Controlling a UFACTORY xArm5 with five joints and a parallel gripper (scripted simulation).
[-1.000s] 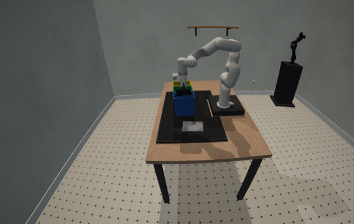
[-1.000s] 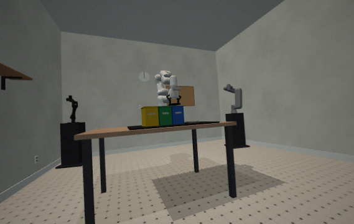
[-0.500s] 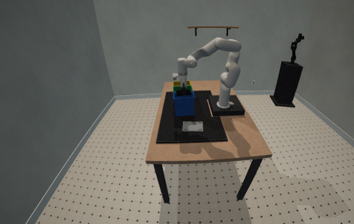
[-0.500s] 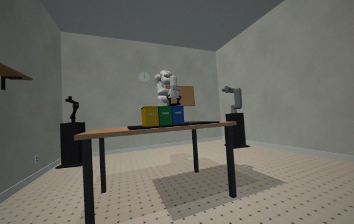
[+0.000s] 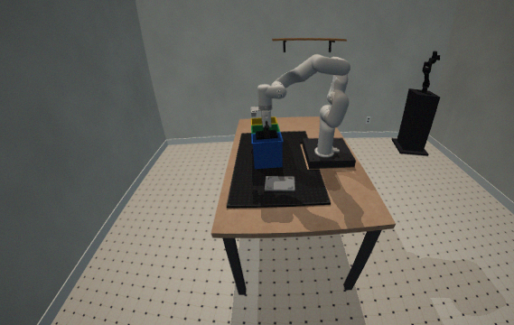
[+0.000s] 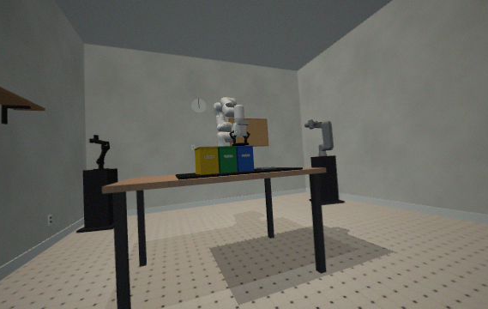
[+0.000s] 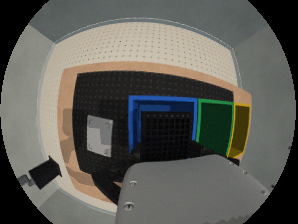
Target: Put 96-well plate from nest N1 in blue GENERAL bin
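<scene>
My hand is 10 mm above the 96-well plate. Round my hand: blue general bin: 120 mm below; then yellow bin: 70 mm ahead, 260 mm to the right, 120 mm below; then green bin: 40 mm ahead, 130 mm to the right, 120 mm below.
</scene>
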